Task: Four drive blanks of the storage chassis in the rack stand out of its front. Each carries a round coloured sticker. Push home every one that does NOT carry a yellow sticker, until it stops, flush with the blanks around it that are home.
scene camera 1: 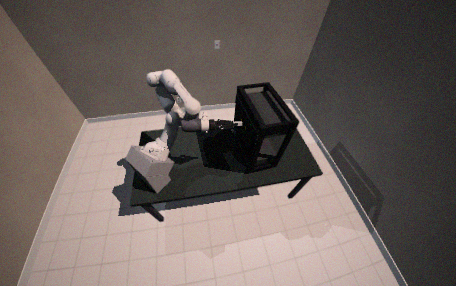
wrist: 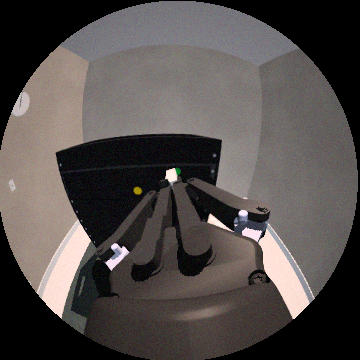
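Observation:
The black rack stands on the table, and the dark chassis front shows in the wrist view. A green sticker sits on the chassis front, just right of the fingertips and partly behind them. A yellow sticker sits lower and to the left of the fingertips. The other stickers do not show in the wrist view; the fingers hide part of the front. My gripper is shut and empty, its pale fingertips at the rack's front. The blank edges are too dark to tell how far they stand out.
The dark table carries the rack at one end and the arm's grey base at the other. The rack's posts and top frame stand around the chassis. Room walls rise behind and beside the table.

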